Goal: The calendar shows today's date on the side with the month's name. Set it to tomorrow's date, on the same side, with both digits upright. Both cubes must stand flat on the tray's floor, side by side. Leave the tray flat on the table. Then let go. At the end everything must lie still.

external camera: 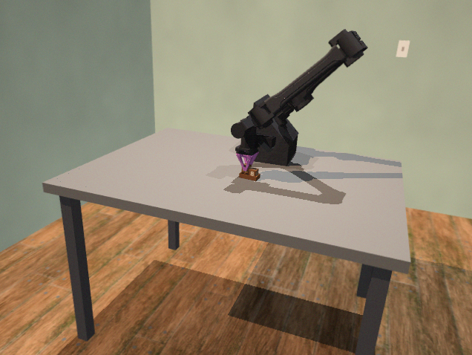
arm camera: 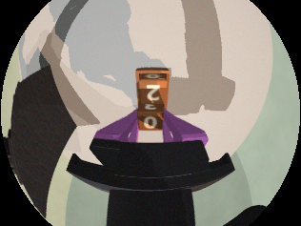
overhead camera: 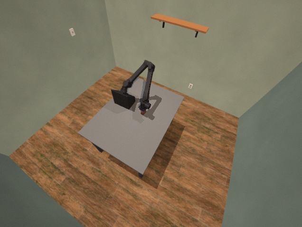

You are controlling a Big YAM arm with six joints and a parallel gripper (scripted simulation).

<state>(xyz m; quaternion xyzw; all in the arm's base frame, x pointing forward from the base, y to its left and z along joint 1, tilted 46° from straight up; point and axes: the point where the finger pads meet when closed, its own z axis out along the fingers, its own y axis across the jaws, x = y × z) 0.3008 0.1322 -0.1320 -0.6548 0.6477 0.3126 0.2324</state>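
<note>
My hand is 20 mm to the right of the small brown calendar tray and 30 mm above it.
</note>
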